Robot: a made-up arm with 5 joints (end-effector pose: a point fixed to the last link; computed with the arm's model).
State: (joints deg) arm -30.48 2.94 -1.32 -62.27 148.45
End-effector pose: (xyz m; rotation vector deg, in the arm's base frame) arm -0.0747 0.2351 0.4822 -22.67 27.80 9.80
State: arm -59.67 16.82 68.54 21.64 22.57
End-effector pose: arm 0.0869 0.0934 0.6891 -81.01 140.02 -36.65
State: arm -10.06 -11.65 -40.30 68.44 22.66
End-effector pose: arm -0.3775 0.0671 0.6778 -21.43 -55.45 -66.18
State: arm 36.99 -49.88 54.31 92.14 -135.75
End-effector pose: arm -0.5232 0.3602 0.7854 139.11 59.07 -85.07
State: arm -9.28 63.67 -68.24 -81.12 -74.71
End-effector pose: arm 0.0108 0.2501 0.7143 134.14 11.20 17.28
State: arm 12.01 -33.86 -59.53 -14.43 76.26
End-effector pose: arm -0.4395 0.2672 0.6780 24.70 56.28 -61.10
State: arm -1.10 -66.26 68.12 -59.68 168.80
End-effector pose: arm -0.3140 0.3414 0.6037 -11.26 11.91 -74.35
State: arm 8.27 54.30 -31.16 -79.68 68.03
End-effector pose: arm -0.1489 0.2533 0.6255 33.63 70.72 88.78
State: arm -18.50 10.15 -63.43 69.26 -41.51
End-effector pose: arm -0.1966 0.0730 0.7552 -29.27 -87.83 17.04
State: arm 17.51 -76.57 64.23 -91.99 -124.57
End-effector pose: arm -0.3928 0.4427 0.7087 -63.94 90.95 -109.08
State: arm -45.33 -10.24 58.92 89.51 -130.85
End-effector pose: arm 0.0087 0.2014 0.3947 100.13 66.24 27.87
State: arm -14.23 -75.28 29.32 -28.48 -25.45
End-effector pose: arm -0.3639 0.4398 0.5849 -14.84 -144.13 9.44
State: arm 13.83 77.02 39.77 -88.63 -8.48
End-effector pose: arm -0.0715 0.3105 0.6541 -122.48 -2.43 -97.45
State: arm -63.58 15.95 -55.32 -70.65 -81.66
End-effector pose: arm -0.0103 0.1928 0.6026 131.87 -87.63 78.42
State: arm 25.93 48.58 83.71 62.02 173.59
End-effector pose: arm -0.0280 0.2794 0.4837 84.28 89.94 -10.72
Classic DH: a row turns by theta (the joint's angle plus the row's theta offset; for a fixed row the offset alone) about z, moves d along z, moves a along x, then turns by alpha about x. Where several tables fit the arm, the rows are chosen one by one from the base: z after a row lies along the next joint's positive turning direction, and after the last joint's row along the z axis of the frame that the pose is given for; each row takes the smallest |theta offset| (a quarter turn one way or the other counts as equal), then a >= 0, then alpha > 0; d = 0 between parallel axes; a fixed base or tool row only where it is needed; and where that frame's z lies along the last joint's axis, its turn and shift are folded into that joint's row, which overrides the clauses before.
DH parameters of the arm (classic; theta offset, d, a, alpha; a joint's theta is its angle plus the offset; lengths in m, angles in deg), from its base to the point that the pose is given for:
base (fixed): 0 0.7955 -0.0259 -90
joint 1: 0 0.4468 -0.1143 90
joint 2: 11.21 -0.1106 -0.1197 91.8
joint 3: 0 0.2204 -0.1147 88.2
joint 4: 11.21 0.0676 0.098 90
joint 5: 85.21 -0.0811 -0.0452 -121.44
tool (fixed): 148.41 -0.0476 0 0

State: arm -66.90 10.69 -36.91 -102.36 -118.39
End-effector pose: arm 0.0003 0.2016 0.5296 -122.07 41.06 -45.98
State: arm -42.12 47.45 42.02 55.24 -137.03
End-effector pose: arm 0.1797 0.1492 0.6079 17.88 80.38 -5.85
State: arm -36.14 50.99 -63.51 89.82 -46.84
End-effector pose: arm -0.0078 0.1226 0.8641 -40.41 -120.58 56.56
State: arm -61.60 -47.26 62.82 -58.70 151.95
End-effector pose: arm 0.0255 0.2960 0.4966 15.87 -56.48 -45.59
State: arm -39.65 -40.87 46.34 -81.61 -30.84
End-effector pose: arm -0.1650 0.3899 0.4972 27.18 -126.55 116.33
